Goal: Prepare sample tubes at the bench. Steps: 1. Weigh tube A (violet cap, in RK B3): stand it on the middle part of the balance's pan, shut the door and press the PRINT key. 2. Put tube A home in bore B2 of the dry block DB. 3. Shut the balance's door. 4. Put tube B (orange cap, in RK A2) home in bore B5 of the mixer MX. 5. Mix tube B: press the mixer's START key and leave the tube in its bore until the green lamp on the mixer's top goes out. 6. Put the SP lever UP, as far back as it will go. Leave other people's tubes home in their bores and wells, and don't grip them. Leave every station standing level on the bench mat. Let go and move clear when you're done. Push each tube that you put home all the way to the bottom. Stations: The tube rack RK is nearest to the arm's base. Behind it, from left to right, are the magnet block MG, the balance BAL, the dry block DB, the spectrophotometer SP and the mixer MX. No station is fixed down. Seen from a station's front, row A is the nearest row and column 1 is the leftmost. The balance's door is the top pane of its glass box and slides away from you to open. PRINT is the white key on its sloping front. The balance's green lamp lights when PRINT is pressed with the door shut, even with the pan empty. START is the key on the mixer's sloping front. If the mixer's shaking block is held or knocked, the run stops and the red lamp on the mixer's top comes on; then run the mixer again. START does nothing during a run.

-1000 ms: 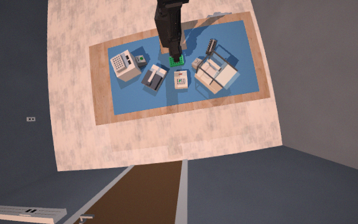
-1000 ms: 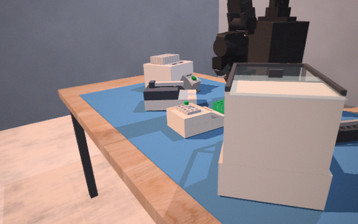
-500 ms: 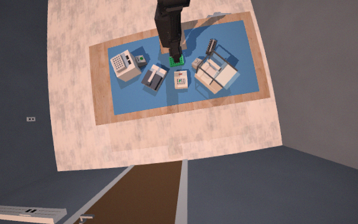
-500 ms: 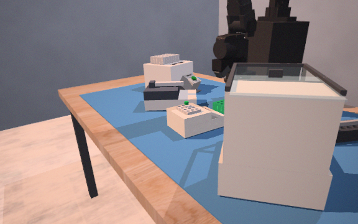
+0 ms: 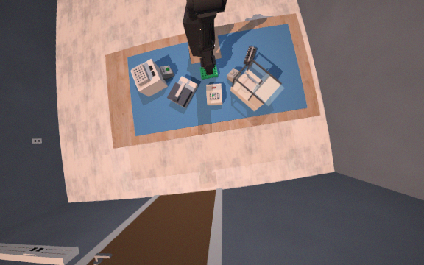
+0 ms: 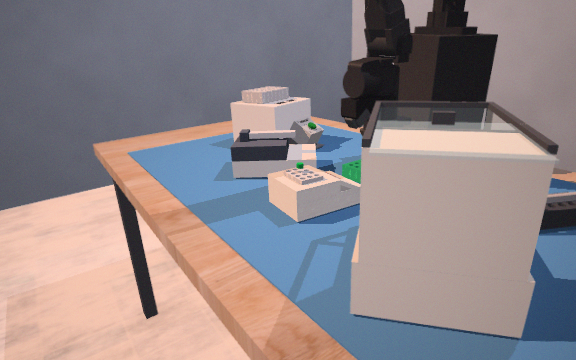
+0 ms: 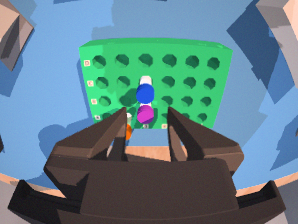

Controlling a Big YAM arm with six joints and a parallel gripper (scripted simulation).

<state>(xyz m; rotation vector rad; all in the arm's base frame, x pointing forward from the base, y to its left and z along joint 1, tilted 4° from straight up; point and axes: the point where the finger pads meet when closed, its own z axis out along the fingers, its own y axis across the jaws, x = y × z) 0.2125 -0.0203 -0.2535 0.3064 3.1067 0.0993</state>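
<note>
My hand is 20 mm short of the blue-capped tube and 20 mm above it. The rest, counted from my hand: dry block (200 mm ahead, 30 mm to the right, 20 mm below); then rack (40 mm below, 10 mm to the right, 10 mm ahead); then orange-capped tube (20 mm to the left, 20 mm below, 10 mm behind).
</note>
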